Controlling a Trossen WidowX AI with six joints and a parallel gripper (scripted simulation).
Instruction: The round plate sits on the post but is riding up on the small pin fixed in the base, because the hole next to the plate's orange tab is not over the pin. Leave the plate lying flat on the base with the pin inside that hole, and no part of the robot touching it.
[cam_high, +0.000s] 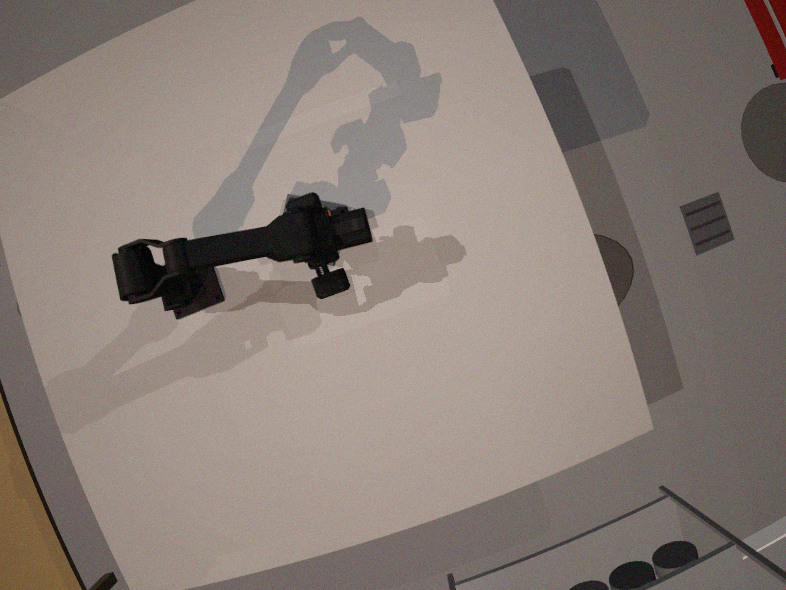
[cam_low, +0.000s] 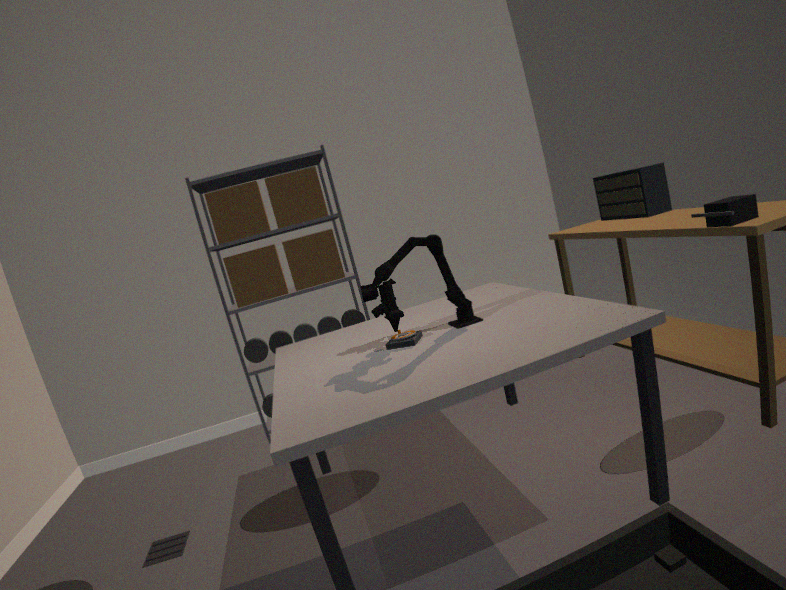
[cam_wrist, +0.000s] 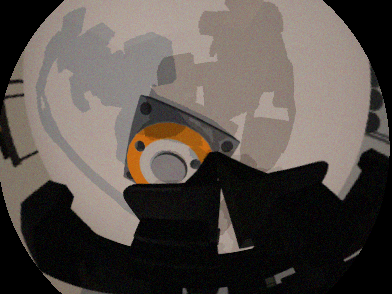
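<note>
Now: the round plate 3 cm to the left of my gripper tip, 1 cm below it and 1 cm behind it. Round my gripper tip: grey square base 5 cm to the left, 2 cm below, 1 cm behind.
</note>
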